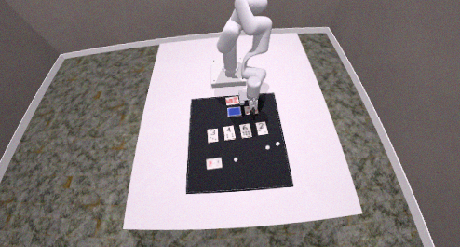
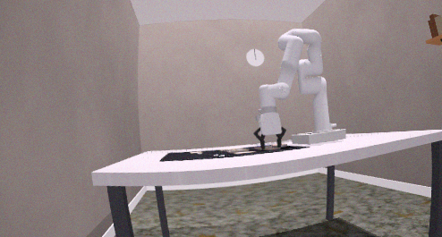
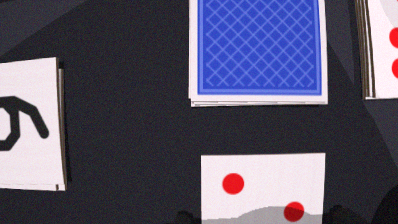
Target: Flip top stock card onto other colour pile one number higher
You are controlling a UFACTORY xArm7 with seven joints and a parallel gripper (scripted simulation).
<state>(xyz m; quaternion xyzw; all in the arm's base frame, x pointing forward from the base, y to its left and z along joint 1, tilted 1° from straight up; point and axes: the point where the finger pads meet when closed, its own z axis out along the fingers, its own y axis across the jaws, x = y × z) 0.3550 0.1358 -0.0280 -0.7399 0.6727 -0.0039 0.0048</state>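
My hand is 190 mm short of the black mat, 110 mm to the left of it and 30 mm above it.
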